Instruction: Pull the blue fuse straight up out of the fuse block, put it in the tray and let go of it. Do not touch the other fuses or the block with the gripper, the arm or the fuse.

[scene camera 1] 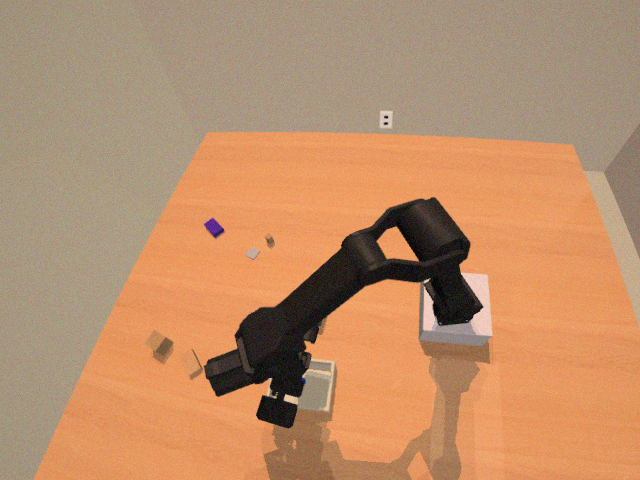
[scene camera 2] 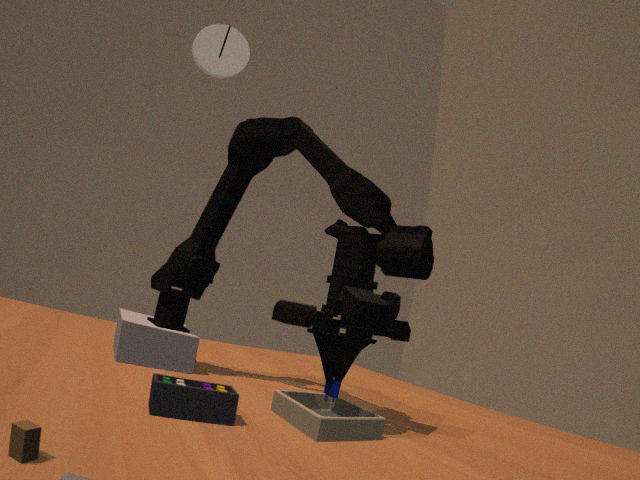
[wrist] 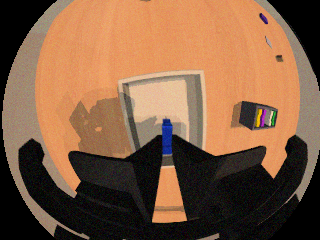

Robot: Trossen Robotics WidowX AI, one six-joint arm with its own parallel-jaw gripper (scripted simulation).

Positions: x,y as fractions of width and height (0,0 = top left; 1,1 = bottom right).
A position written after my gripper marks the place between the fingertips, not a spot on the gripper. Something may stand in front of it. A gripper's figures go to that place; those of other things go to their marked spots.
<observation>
My gripper (scene camera 1: 0.46,0.79) is 0.70 m from the lens. A tray (scene camera 1: 0.50,0.82) is 0.74 m from the lens.
</observation>
